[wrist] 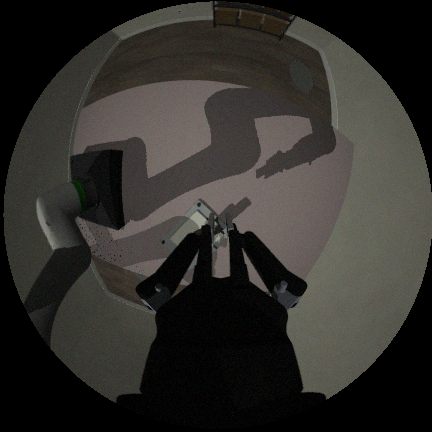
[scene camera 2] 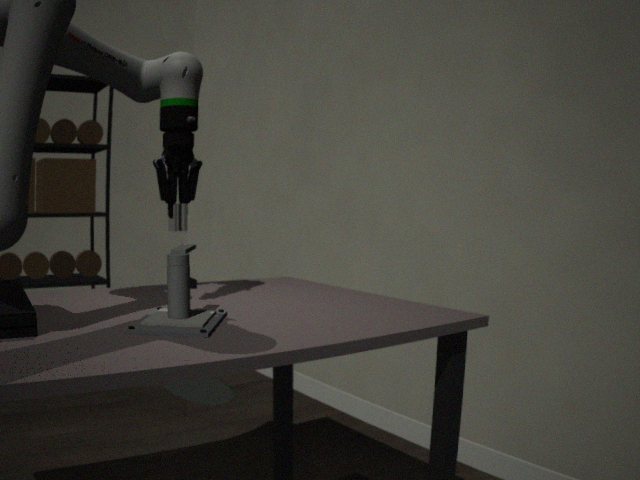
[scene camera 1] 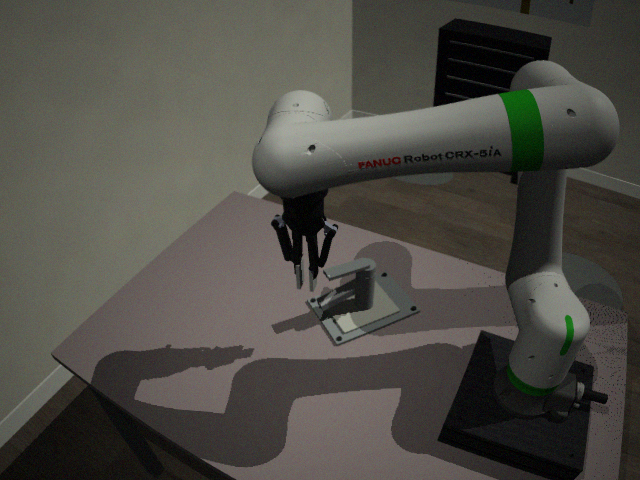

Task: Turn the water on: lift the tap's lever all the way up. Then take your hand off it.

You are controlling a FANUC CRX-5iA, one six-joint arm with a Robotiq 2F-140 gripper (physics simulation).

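The tap's grey column stands upright on a grey base plate. The flat lever reaches out from the column's top, close to level; its exact angle is hard to tell. The spout slants out below it. My gripper points down with its fingers drawn nearly together, a narrow gap between the tips and nothing held. It is beside the lever's free end in scene camera 1 and above lever height in scene camera 2. In the wrist view the fingers partly hide the tap.
The pink table bears the tap and the robot's dark base block. The white forearm extends above the table. A dark cabinet and a shelf rack stand beyond the table.
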